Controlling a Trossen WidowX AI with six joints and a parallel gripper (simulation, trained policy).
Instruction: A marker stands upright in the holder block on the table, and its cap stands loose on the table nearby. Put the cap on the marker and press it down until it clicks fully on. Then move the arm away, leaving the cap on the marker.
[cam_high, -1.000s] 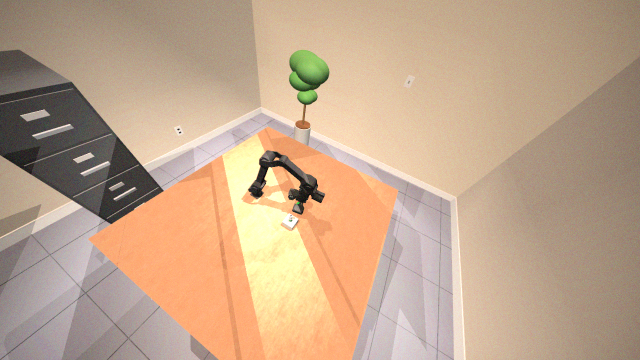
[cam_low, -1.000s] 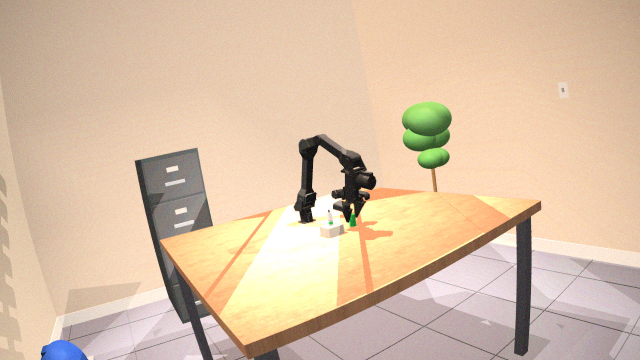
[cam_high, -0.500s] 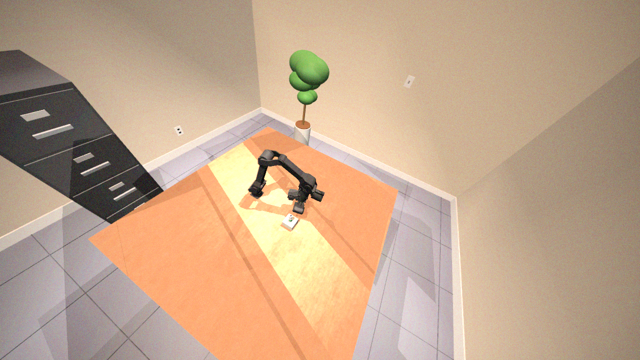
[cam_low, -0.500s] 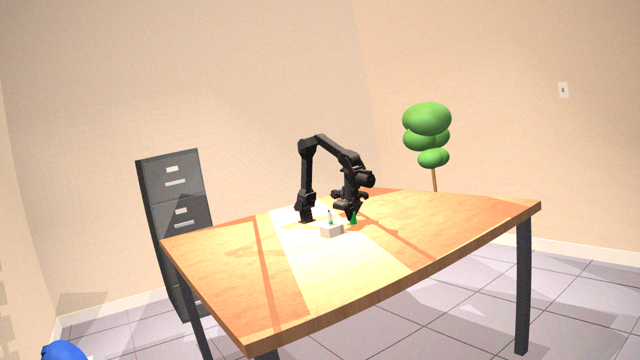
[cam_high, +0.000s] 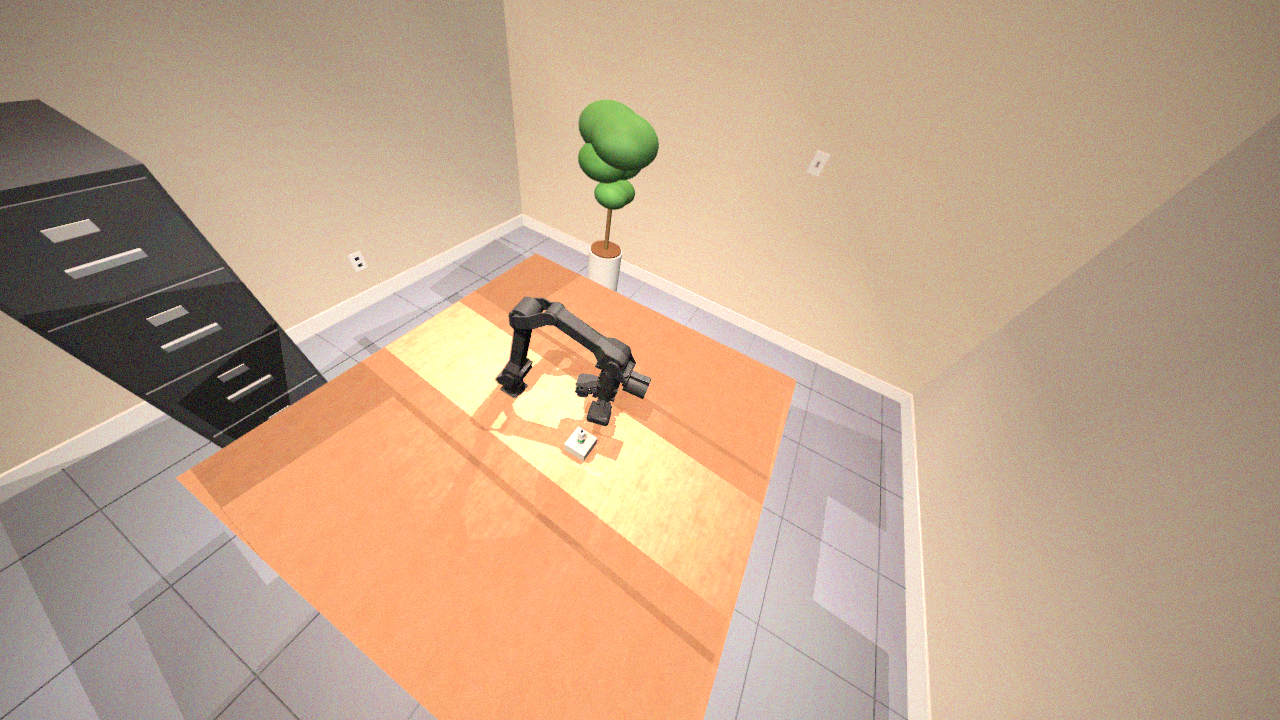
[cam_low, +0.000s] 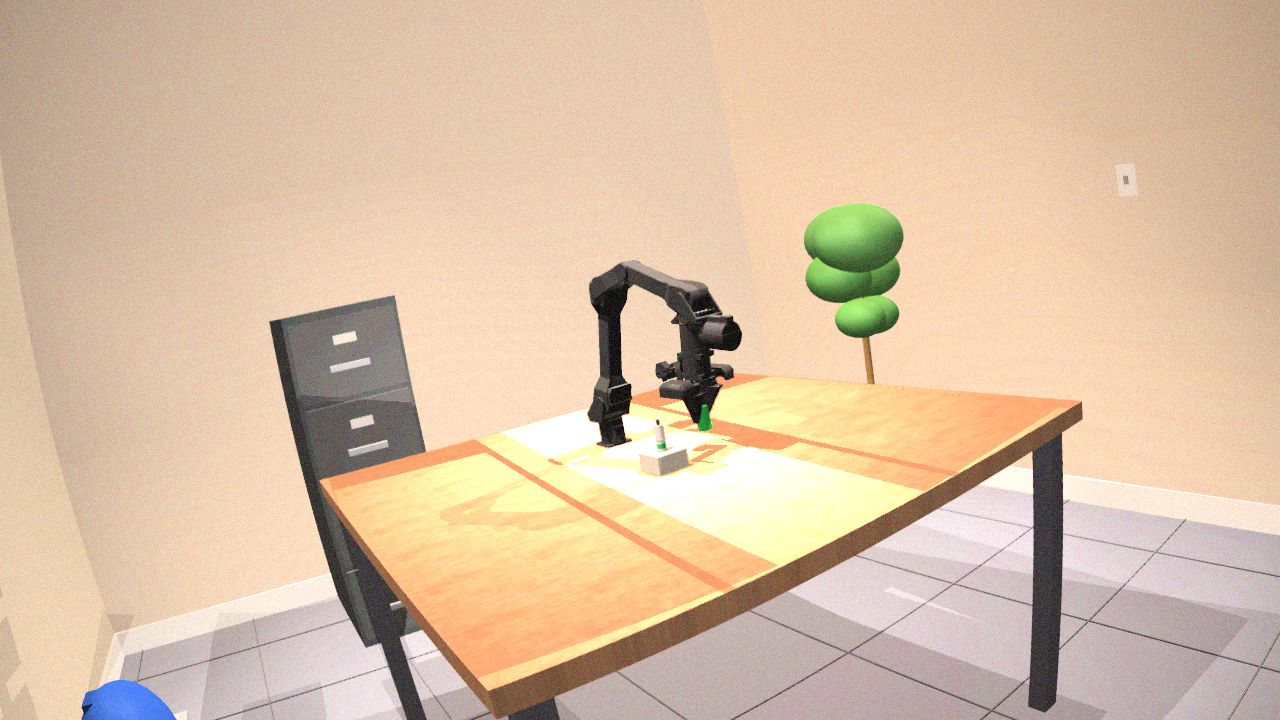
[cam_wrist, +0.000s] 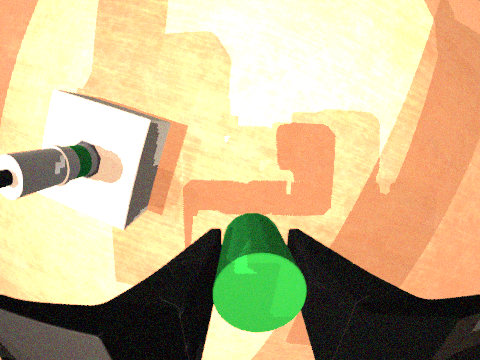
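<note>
My gripper tip is now 100 mm to the left of the holder block and 50 mm above it. Also, from my gripper tip: green cap: 10 mm ahead, 10 mm above.
</note>
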